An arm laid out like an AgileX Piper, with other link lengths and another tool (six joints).
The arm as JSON. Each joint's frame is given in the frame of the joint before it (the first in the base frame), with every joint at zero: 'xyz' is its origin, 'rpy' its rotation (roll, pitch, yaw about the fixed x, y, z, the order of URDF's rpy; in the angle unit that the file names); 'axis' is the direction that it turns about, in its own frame. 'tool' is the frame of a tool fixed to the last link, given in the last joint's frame.
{
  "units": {
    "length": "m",
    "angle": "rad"
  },
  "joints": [
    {
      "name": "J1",
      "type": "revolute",
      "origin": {
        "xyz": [
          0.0,
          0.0,
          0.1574
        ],
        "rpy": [
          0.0,
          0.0,
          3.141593
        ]
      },
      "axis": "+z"
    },
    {
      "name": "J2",
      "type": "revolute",
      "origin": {
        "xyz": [
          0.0,
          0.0,
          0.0
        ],
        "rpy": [
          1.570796,
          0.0,
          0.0
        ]
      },
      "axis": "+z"
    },
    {
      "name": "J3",
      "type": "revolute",
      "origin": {
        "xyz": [
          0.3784,
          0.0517,
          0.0
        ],
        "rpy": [
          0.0,
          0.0,
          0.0
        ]
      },
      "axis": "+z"
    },
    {
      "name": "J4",
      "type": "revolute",
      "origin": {
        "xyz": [
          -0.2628,
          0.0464,
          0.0
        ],
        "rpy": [
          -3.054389,
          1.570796,
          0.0
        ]
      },
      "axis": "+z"
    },
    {
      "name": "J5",
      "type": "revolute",
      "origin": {
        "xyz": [
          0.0,
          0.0,
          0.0
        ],
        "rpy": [
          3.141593,
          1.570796,
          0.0
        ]
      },
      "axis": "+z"
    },
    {
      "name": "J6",
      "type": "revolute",
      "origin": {
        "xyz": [
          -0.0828,
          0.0,
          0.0
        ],
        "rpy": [
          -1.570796,
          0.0,
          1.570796
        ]
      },
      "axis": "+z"
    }
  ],
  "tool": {
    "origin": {
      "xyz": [
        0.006,
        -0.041,
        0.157
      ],
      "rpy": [
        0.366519,
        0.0,
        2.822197
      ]
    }
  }
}
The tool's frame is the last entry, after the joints.
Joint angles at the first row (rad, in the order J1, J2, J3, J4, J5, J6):
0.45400 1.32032 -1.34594 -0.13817 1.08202 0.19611
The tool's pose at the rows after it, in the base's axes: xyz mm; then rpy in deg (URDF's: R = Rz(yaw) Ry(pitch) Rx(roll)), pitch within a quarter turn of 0, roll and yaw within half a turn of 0:
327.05 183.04 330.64 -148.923 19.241 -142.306
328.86 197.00 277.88 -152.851 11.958 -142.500
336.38 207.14 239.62 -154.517 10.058 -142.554
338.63 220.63 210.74 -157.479 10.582 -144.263
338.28 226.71 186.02 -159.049 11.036 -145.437
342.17 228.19 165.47 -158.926 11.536 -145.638
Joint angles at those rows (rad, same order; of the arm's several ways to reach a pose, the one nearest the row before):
0.47814 1.46443 -1.34366 -0.12380 1.17937 0.19610
0.48009 1.57035 -1.30304 -0.07589 1.16786 0.17820
0.48009 1.63748 -1.24787 -0.05317 1.08272 0.17339
0.48009 1.67722 -1.18133 0.00001 0.97555 0.17821
0.48009 1.70413 -1.11367 0.03170 0.87670 0.17822
0.48007 1.73313 -1.06787 0.03172 0.79290 0.17987

